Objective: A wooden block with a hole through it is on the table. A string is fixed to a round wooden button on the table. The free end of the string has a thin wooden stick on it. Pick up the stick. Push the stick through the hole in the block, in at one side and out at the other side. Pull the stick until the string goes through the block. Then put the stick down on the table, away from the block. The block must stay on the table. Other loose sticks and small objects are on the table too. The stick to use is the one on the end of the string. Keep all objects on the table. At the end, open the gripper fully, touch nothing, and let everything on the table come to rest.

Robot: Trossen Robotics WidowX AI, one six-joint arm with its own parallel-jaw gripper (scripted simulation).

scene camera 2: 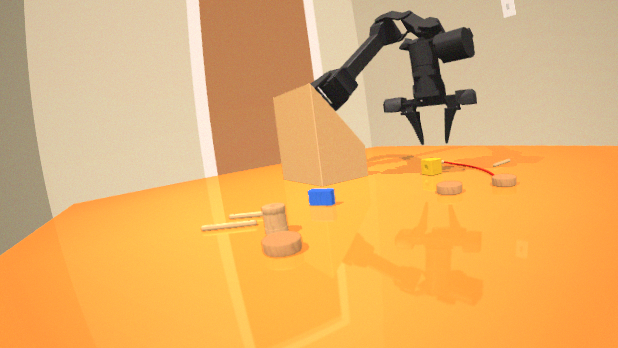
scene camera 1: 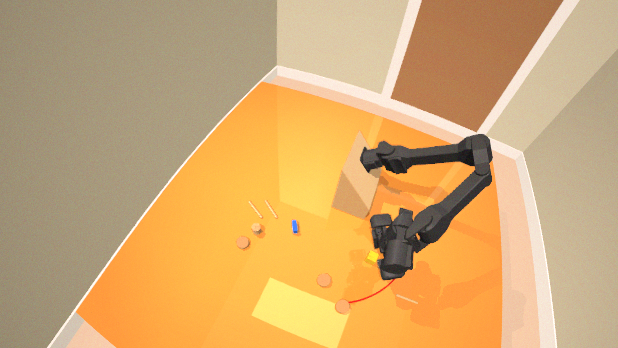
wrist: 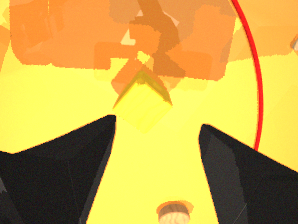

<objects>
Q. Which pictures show my gripper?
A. Scene camera 2, scene camera 1 and the wrist view: all of them.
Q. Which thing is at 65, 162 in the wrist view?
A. My gripper.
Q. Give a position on a yellow block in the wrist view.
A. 143, 102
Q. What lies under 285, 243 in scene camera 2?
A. A disc.
</objects>
